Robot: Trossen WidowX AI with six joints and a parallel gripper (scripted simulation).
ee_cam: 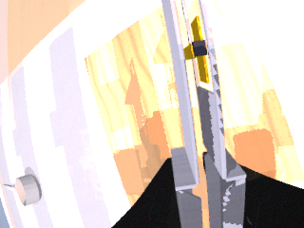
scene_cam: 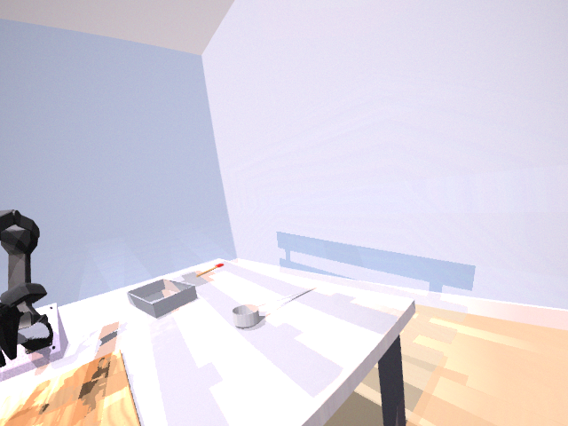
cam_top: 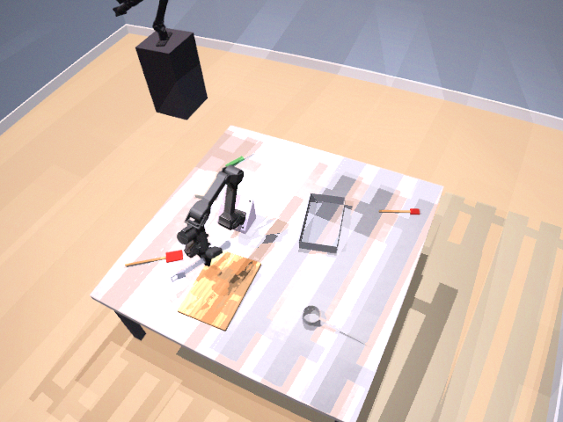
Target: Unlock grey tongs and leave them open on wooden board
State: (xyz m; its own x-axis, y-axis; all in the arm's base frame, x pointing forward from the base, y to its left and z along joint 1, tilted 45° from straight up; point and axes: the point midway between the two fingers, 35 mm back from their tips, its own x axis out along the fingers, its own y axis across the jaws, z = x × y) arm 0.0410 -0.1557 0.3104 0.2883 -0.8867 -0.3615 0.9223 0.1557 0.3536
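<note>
Now: the wooden board 140 mm below my gripper tip, 40 mm ahead of it and 10 mm to the right of it. Also, from my gripper tip: yellow lock piece (50 mm above, 40 mm to the right, 30 mm behind); red-headed spatula (310 mm behind, 140 mm below, 10 mm to the left); grey roasting tin (500 mm to the left, 320 mm ahead, 120 mm below).
</note>
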